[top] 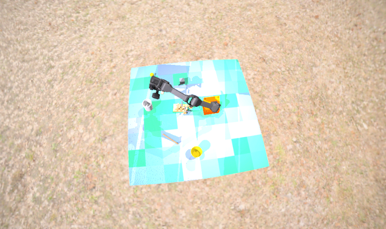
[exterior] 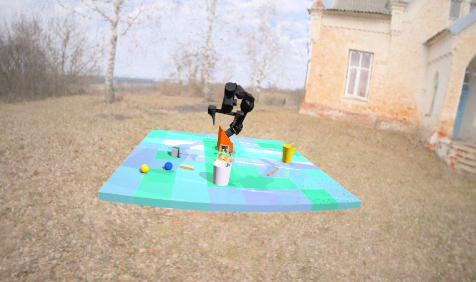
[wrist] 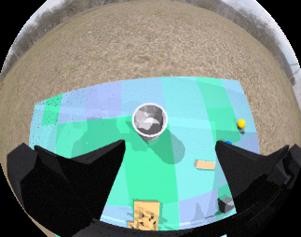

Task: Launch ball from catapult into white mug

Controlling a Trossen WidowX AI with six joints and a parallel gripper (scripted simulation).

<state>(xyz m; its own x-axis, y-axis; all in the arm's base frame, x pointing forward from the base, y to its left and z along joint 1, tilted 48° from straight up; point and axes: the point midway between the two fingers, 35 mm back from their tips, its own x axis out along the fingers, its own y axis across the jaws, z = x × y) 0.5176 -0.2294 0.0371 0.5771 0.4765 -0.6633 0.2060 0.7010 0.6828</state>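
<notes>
Now: the black ball 330 mm behind my gripper tip, 90 mm to the left of it and 210 mm below it. From my gripper tip the other things lie so: wooden catapult 260 mm behind, 90 mm to the left, 220 mm below; white mug 90 mm ahead, 10 mm to the left, 240 mm below; small wooden block 80 mm behind, 160 mm to the right, 260 mm below.
</notes>
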